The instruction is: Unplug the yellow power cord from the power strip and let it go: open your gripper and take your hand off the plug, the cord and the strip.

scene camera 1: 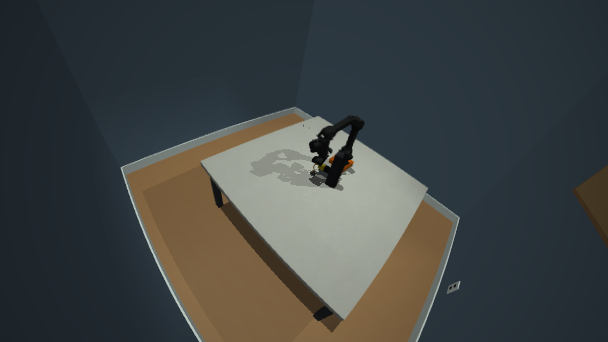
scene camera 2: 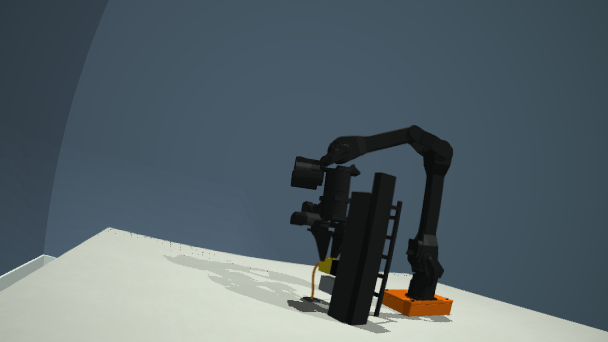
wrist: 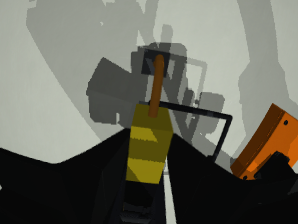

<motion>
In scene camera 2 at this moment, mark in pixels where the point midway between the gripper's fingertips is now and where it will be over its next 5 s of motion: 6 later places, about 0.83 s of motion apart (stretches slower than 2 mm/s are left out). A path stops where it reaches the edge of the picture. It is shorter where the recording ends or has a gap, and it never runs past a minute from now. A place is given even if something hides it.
The gripper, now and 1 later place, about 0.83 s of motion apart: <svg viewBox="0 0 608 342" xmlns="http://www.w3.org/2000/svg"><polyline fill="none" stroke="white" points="327,261 313,251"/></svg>
</motion>
